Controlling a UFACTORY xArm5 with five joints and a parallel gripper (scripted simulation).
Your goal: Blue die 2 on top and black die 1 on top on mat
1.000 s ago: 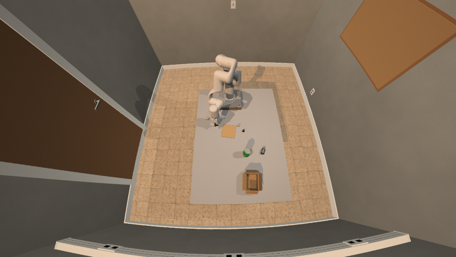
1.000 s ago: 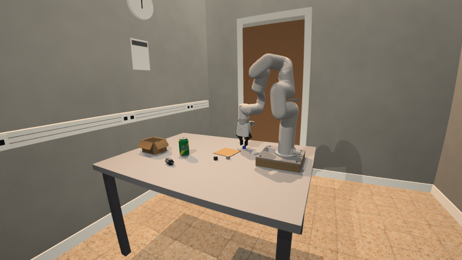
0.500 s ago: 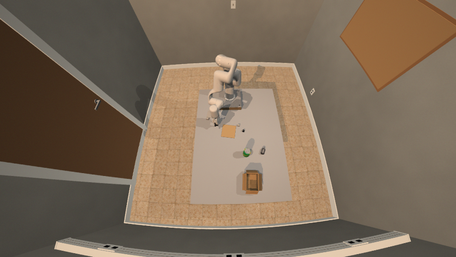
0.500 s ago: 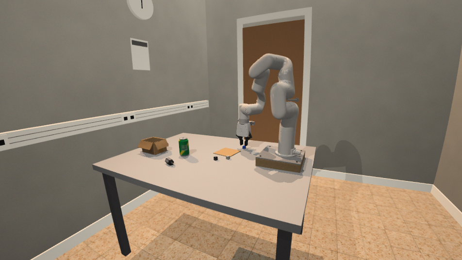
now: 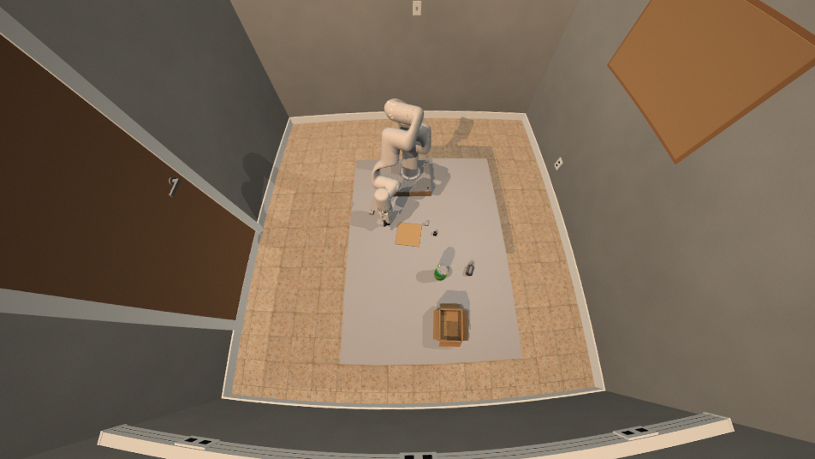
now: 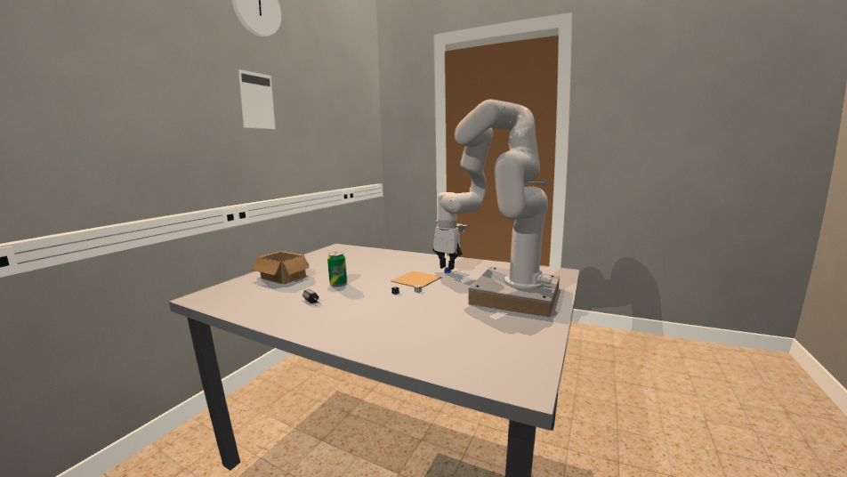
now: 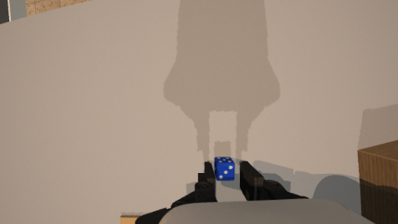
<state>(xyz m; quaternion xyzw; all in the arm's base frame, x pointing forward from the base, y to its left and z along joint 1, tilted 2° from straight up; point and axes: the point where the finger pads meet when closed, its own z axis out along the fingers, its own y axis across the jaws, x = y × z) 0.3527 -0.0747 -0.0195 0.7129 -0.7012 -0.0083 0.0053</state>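
Right now the blue die is 30 mm below my hand. Also, from my hand: white die: 230 mm to the left, 30 mm below, 30 mm behind; mat: 130 mm to the left, 50 mm ahead, 40 mm below; black die: 290 mm to the left, 30 mm below, 30 mm ahead.
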